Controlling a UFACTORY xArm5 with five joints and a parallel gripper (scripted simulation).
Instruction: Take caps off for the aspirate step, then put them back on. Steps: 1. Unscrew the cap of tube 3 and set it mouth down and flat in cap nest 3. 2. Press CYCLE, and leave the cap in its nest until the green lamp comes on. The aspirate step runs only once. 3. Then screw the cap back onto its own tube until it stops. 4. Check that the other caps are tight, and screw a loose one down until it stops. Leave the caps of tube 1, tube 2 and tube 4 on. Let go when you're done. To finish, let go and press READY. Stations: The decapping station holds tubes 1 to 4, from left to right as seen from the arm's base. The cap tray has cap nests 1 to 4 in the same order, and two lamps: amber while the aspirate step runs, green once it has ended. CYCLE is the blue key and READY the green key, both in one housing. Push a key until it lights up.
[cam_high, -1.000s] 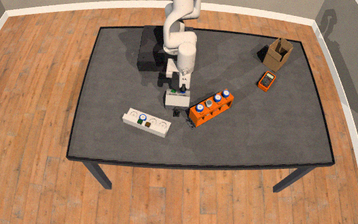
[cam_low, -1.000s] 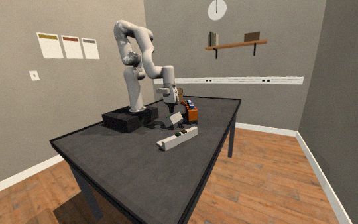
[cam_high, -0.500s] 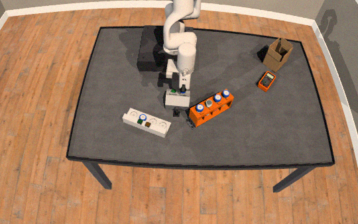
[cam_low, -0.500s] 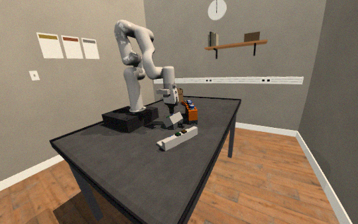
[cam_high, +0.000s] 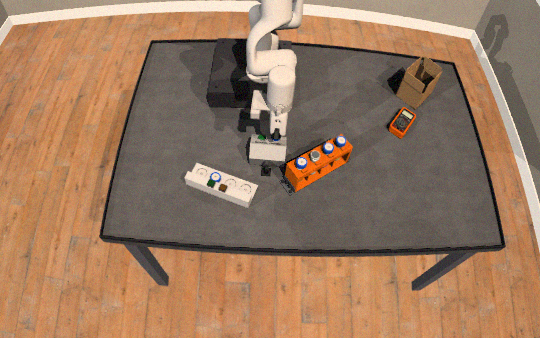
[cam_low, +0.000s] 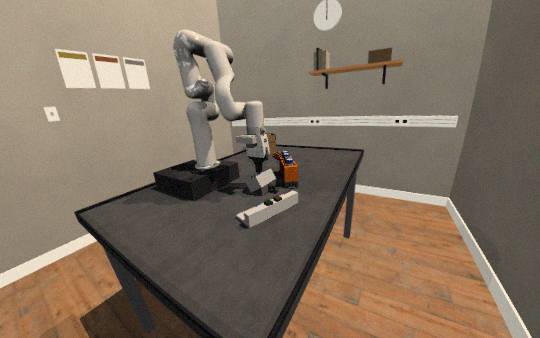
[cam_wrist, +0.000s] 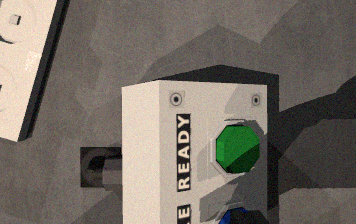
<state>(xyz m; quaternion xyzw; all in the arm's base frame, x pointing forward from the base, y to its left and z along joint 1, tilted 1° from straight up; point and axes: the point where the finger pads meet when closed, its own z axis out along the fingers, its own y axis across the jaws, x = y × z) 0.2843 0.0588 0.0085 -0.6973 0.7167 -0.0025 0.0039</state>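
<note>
The blue key is 30 mm below my hand. Round my hand: cap 4: 120 mm ahead, 80 mm to the left, 20 mm above; grey key housing: 20 mm ahead, 20 mm to the right, 40 mm below; green key: 50 mm to the right, 30 mm below.
</note>
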